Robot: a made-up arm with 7 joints.
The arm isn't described. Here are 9 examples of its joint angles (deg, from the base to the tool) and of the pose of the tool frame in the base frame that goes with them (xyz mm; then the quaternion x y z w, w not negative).
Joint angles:
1: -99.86 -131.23 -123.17 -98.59 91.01 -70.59 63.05
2: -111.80 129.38 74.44 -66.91 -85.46 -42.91 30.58
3: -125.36 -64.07 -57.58 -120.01 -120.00 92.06 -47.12
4: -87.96 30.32 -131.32 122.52 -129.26 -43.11 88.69
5: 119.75 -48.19 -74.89 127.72 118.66 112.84 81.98
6: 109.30 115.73 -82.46 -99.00 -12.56 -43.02 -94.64
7: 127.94 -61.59 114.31 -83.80 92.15 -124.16 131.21
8: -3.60 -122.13 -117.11 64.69 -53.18 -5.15 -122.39
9: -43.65 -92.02 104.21 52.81 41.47 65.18 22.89
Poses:
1: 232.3 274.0 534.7 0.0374 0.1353 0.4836 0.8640
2: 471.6 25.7 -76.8 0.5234 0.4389 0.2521 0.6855
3: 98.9 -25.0 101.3 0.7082 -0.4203 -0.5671 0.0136
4: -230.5 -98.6 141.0 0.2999 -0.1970 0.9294 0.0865
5: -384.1 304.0 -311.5 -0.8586 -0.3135 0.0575 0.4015
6: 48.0 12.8 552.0 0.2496 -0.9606 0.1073 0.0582
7: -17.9 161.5 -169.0 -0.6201 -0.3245 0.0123 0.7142
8: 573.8 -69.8 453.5 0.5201 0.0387 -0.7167 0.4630
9: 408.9 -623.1 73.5 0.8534 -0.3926 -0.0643 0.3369
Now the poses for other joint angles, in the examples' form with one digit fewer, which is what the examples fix.
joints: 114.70 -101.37 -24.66 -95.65 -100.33 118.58 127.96
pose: 196 5 292 -0.085 0.226 0.062 0.968
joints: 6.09 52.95 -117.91 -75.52 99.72 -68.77 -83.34
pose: 73 357 315 0.650 0.422 -0.160 0.611
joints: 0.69 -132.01 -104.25 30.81 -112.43 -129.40 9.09
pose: 220 -209 244 0.140 0.834 -0.524 0.101
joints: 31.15 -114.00 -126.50 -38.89 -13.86 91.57 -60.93
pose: 328 23 395 0.959 0.248 0.120 0.070
